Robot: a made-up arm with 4 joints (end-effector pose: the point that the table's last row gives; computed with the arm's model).
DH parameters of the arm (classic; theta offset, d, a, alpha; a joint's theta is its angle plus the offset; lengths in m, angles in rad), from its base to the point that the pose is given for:
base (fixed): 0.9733 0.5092 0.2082 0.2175
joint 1: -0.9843 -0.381 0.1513 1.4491
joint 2: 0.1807 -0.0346 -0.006 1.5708
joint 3: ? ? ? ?
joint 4: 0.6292 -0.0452 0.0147 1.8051
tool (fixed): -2.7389 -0.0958 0 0
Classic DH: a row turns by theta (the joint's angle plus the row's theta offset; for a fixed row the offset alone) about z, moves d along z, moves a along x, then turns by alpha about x.
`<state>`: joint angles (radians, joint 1 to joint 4).
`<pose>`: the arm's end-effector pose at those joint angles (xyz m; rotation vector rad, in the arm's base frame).
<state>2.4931 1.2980 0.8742 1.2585</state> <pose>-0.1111 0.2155 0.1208 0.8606 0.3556 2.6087</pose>
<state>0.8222 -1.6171 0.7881 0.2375</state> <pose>0.1760 0.4638 0.1689 0.0670 -2.7863 0.9427</pose>
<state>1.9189 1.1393 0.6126 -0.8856</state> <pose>0.0243 0.2334 0.2288 1.2389 -1.9127 -1.9764</pose>
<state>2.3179 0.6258 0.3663 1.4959</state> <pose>-0.0820 0.2495 0.1175 -0.0073 0.0215 2.4981</pose>
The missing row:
joint 3: 0 -0.045 0.021 -1.5708
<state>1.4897 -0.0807 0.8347 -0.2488</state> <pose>0.0226 0.3549 0.2925 -0.3494 2.7928 0.8779</pose>
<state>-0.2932 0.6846 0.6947 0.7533</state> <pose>0.1401 0.2914 0.1348 0.7525 0.8550 -0.0580</pose>
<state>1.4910 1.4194 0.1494 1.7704</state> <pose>-0.0020 0.3954 0.1052 0.5311 -0.9057 1.5303</pose>
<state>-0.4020 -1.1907 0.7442 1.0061</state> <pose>0.2578 0.2434 0.1566 1.0680 2.3968 -0.8039</pose>
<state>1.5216 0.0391 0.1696 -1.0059</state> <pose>0.0249 0.3919 0.2973 1.2767 -2.5142 -0.2565</pose>
